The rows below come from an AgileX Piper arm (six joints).
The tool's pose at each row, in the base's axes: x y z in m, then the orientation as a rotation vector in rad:
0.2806, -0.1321, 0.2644, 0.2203, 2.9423, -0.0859
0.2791, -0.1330, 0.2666, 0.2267, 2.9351, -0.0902
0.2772, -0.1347, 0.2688, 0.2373, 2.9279, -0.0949
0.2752, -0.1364, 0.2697, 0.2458, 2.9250, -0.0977
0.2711, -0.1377, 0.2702, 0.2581, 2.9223, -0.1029
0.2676, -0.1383, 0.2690, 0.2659, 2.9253, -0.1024
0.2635, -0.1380, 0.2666, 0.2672, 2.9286, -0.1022
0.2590, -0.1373, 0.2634, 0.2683, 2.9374, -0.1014
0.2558, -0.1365, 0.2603, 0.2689, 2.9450, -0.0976
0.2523, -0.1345, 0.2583, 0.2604, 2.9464, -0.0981
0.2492, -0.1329, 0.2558, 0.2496, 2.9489, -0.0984
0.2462, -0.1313, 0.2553, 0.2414, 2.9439, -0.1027
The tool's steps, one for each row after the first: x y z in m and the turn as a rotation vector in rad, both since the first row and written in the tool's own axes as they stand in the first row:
0.0009, -0.0012, -0.0024, 0.0030, -0.0067, 0.0046
0.0021, -0.0033, -0.0048, 0.0065, -0.0129, 0.0119
0.0036, -0.0053, -0.0059, 0.0089, -0.0151, 0.0177
0.0073, -0.0072, -0.0070, 0.0131, -0.0166, 0.0258
0.0109, -0.0083, -0.0065, 0.0135, -0.0128, 0.0308
0.0153, -0.0085, -0.0049, 0.0136, -0.0094, 0.0314
0.0204, -0.0084, -0.0026, 0.0135, -0.0005, 0.0314
0.0242, -0.0080, -0.0002, 0.0114, 0.0071, 0.0314
0.0283, -0.0064, 0.0010, 0.0112, 0.0076, 0.0256
0.0320, -0.0052, 0.0027, 0.0107, 0.0090, 0.0182
0.0353, -0.0041, 0.0025, 0.0128, 0.0032, 0.0129

